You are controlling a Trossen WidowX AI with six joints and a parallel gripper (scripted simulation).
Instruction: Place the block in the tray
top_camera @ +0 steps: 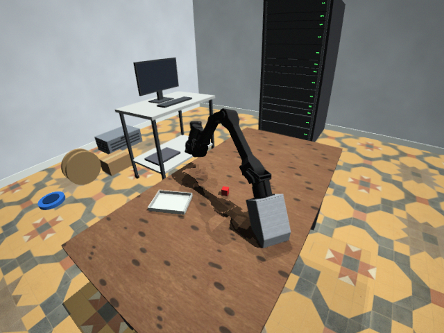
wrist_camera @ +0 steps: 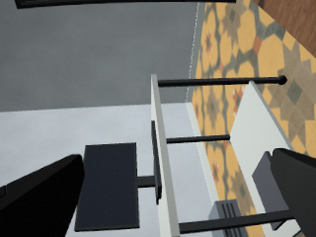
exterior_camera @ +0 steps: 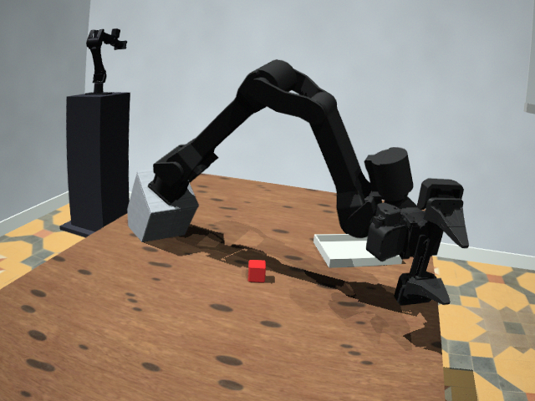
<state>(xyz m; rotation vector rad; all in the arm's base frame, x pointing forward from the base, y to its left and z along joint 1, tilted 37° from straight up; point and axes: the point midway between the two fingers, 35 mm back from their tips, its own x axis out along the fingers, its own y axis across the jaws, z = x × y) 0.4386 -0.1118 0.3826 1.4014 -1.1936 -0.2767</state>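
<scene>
Now: the red block 31 cm behind my hand, 18 cm to the left of it and 16 cm below it. From my hand the other things lie so: white tray: 15 cm behind, 38 cm to the left, 17 cm below.
</scene>
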